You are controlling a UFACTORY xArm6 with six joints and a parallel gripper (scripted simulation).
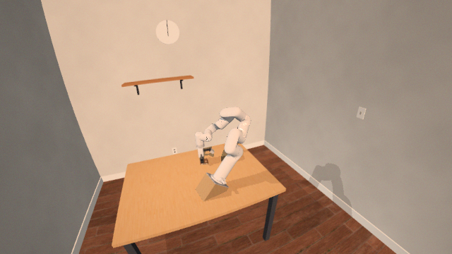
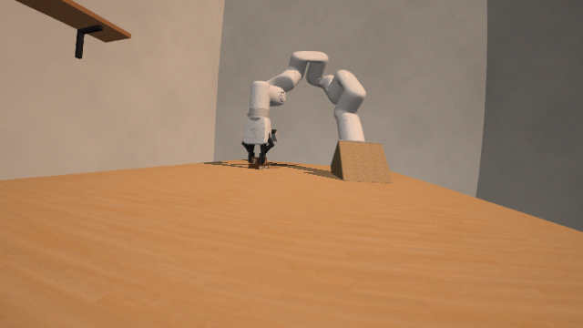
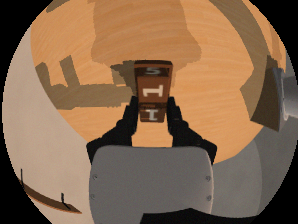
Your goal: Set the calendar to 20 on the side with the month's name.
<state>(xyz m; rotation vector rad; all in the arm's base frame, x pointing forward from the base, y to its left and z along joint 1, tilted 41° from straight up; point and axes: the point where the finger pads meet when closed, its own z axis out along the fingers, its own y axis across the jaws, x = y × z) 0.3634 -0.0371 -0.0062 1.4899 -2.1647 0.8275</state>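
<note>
My hand is 3 cm above the brown tray, 2 cm to the left of it and 1 cm past it.
</note>
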